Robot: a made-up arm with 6 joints.
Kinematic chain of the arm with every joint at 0, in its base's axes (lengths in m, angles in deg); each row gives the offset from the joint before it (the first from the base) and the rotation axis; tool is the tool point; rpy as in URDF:
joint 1: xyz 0 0 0.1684 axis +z
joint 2: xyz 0 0 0 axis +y
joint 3: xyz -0.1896 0 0.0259 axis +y
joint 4: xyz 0.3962 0 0.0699 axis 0.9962 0 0.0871
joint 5: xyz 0 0 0 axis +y
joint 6: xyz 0.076 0 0.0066 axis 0.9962 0 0.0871
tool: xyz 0 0 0 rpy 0 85 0
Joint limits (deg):
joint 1: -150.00..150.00
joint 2: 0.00..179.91
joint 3: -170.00..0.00
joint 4: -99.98..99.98
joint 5: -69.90..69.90
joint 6: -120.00..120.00
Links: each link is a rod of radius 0.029 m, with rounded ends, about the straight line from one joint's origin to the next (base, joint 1, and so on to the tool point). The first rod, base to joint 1, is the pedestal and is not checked.
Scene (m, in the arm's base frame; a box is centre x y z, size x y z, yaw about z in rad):
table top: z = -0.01
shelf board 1: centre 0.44 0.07 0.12 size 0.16 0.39 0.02 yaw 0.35
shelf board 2: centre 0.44 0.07 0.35 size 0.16 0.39 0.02 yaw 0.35
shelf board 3: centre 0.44 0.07 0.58 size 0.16 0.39 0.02 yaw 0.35
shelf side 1: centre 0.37 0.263 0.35 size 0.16 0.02 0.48 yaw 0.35
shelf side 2: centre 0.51 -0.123 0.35 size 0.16 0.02 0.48 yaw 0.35
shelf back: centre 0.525 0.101 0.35 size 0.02 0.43 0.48 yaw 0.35
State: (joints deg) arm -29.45 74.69 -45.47 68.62 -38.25 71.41
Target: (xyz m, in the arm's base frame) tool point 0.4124 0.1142 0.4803
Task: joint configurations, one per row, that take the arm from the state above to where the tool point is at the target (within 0.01 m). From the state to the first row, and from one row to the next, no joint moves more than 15 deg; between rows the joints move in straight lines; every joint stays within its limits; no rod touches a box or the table.
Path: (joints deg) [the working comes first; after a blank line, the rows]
Joints at the target: 19.86 73.90 -77.77 64.12 -28.50 71.41
Straight joint move there: touches shelf board 2, shelf side 2.

1: -20.72 69.96 -58.11 66.91 -44.93 70.17
2: -11.99 65.24 -70.75 65.20 -51.60 68.94
3: -1.37 68.12 -73.09 64.84 -43.90 69.76
4: 9.25 71.01 -75.43 64.48 -36.20 70.59
5: 19.86 73.90 -77.77 64.12 -28.50 71.41

